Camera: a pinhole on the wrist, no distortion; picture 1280 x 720 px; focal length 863.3 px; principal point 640.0 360.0 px. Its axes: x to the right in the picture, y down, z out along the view. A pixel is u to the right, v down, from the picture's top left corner.
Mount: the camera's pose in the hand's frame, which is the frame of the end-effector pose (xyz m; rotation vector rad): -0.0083 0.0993 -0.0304 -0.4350 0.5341 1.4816
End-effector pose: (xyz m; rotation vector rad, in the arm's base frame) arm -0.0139 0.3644 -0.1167 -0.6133 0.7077 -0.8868
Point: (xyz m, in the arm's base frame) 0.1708 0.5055 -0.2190
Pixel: 777 424
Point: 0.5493 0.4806 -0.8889
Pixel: outside the picture
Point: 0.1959 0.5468 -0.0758
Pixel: 279 661
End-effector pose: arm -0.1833 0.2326 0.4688 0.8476 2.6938 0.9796
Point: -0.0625 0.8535 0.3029
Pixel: 474 57
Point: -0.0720 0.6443 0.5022
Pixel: 725 66
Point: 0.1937 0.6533 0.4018
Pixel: 618 541
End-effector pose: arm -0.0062 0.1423 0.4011 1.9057 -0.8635 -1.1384
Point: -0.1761 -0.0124 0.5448
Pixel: 649 368
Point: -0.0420 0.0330 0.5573
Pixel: 1173 216
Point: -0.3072 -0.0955 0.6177
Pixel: 722 415
